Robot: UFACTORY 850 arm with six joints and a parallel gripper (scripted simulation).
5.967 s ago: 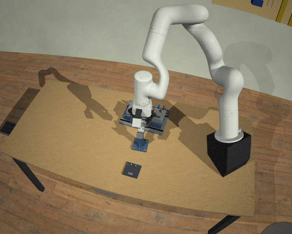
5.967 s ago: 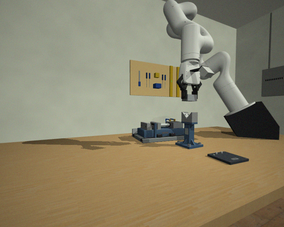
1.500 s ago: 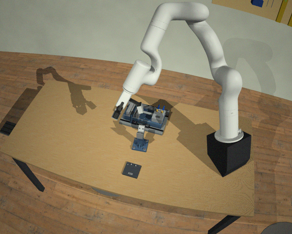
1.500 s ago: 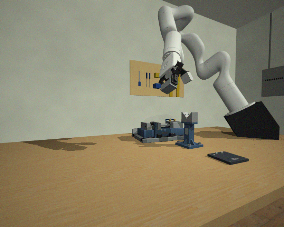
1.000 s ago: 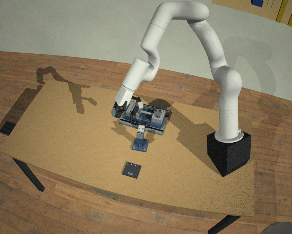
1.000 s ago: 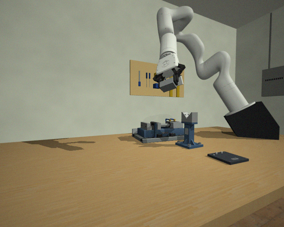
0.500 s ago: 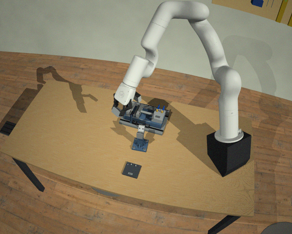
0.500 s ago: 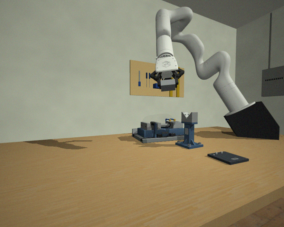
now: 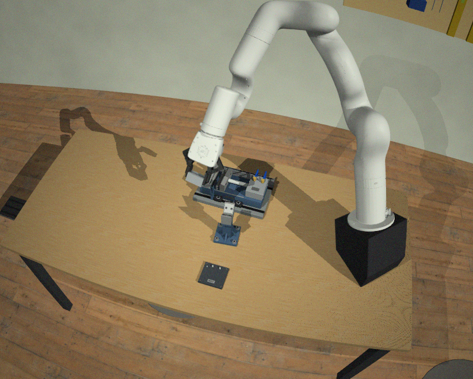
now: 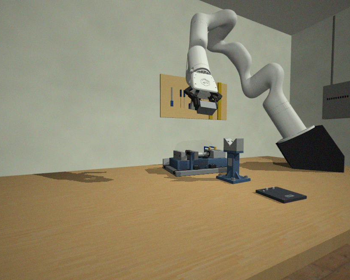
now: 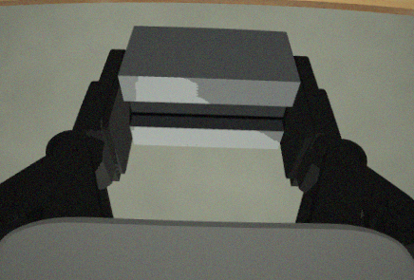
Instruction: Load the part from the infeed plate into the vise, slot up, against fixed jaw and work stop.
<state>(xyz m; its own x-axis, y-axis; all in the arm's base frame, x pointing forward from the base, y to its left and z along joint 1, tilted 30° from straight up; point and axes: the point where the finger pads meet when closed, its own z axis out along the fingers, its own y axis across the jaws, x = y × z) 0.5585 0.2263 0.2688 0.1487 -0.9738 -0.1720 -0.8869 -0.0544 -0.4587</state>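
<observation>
My gripper is now 20 cm above the grey fixed jaw, 19 cm to the left of it and 3 cm short of it. From my hand the other things lie so: white cylinder rod 20 cm to the right, 20 cm below, 9 cm behind; black work stop rod 19 cm below, 15 cm to the right; grey block right at my hand.
</observation>
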